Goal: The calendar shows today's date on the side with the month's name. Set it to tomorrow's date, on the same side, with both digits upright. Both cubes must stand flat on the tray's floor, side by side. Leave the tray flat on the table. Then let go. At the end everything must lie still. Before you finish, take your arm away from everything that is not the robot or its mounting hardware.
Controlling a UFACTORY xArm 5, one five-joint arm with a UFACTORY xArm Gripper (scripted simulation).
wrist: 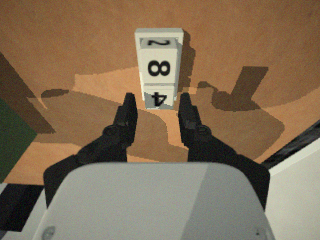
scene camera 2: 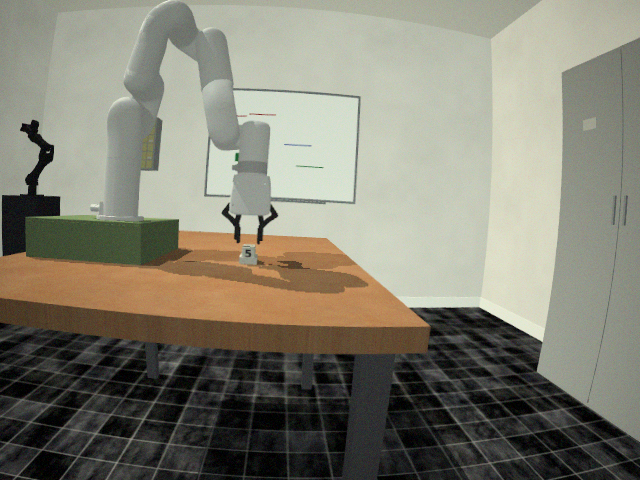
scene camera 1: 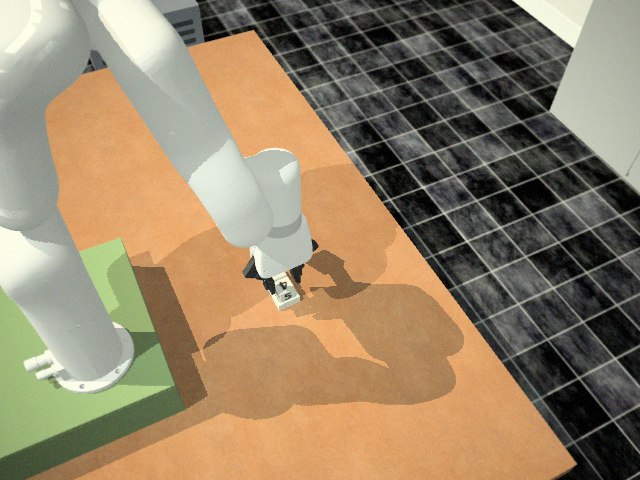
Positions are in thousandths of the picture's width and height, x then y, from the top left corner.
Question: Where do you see a calendar tray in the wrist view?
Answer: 442, 140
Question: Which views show my gripper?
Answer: The wrist view, scene camera 2 and scene camera 1: all of them.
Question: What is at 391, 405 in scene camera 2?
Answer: My gripper.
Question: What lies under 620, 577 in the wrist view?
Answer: My gripper.
